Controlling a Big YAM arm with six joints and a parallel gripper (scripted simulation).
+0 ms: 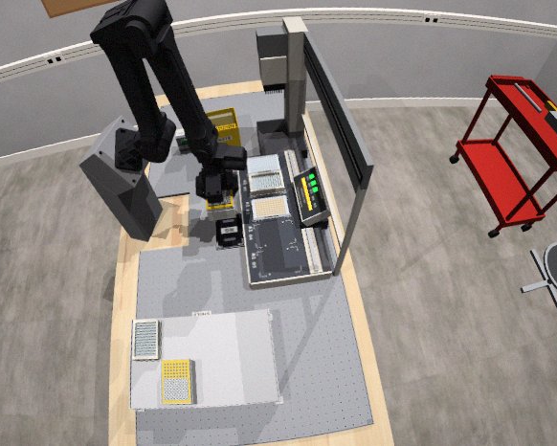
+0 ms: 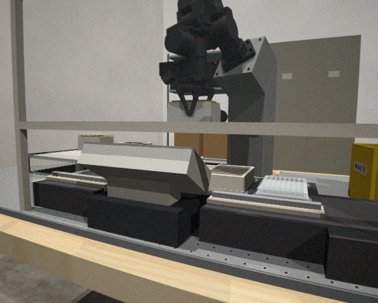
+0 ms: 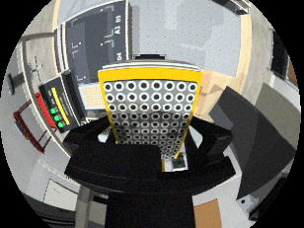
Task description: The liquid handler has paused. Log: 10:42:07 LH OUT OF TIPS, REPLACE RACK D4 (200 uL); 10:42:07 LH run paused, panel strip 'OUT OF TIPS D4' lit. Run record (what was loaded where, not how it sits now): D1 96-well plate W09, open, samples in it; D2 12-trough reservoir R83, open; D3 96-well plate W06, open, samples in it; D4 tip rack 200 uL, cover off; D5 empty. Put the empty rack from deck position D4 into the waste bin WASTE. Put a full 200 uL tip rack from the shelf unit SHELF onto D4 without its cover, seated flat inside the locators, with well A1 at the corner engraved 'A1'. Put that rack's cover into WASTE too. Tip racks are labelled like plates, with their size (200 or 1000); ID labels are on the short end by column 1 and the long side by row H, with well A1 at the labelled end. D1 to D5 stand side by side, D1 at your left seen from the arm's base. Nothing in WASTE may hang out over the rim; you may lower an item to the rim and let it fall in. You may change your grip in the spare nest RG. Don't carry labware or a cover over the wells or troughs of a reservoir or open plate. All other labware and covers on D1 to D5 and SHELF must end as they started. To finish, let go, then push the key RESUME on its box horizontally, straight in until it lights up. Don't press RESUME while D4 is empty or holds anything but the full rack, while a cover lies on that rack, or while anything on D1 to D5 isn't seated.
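Right now my hand is 20 cm above the black spare nest. Round my hand: reservoir 21 cm ahead, 15 cm below, 5 cm to the left; then tan plate 15 cm below, 15 cm ahead, 5 cm to the right; then clear plate 26 cm ahead, 15 cm below, 14 cm to the left.
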